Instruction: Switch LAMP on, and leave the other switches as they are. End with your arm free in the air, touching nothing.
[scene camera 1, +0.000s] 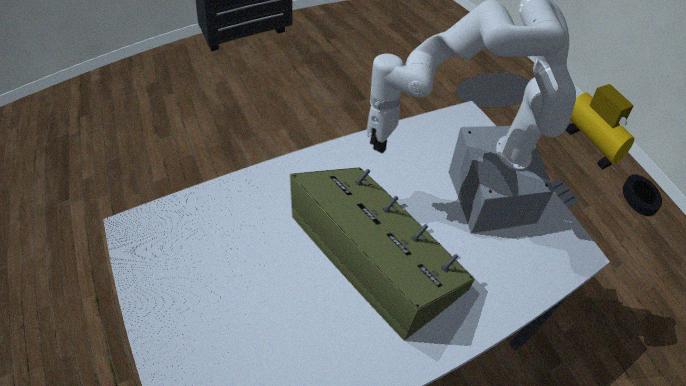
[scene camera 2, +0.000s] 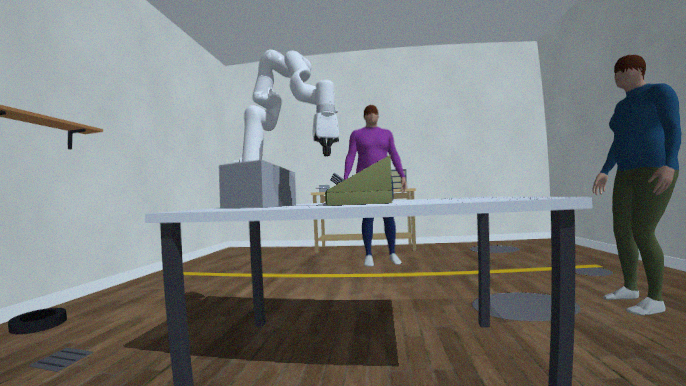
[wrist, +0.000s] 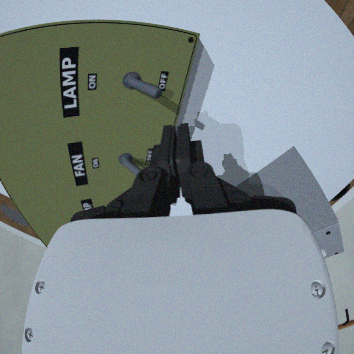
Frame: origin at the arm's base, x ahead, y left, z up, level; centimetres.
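Seen in the pictures: gripper, fingertip midpoint: (scene camera 1: 379, 150) (scene camera 2: 327, 156) (wrist: 178, 142); arm's base, link origin: (scene camera 1: 513, 153) (scene camera 2: 251, 168).
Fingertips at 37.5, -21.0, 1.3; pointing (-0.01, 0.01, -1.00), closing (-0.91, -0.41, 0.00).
Note:
Offsets run from my fingertips to a thing's top centre, as dx, dy, dz.
A green sloped switch box (scene camera 1: 345, 225) (scene camera 2: 367, 187) (wrist: 30, 110) stands on the white table. The LAMP switch lever @[+4.1, -0.4, -6.8] (scene camera 1: 363, 177) (wrist: 142, 85) is at the box's far end in scene camera 1 and leans towards its OFF label. The FAN lever @[+3.3, +11.6, -6.8] (scene camera 1: 390, 204) (wrist: 129, 162) also leans to the OFF side and is partly hidden by a finger in the wrist view. The PUMP lever @[+2.5, +23.5, -6.8] (scene camera 1: 420, 232) and the DRIVE lever @[+1.7, +35.5, -6.8] (scene camera 1: 450, 263) lean the same way. My gripper (scene camera 1: 380, 149) (scene camera 2: 327, 152) (wrist: 178, 142) is shut and empty, in the air above the LAMP end of the box, touching nothing.
The arm's grey base block (scene camera 1: 515, 205) (scene camera 2: 240, 185) (wrist: 295, 200) stands on the white table (scene camera 1: 210, 280) (scene camera 2: 450, 205), on the lever side of the box. Two people, one in purple (scene camera 2: 372, 145) and one in blue (scene camera 2: 645, 130), stand beyond the table in scene camera 2.

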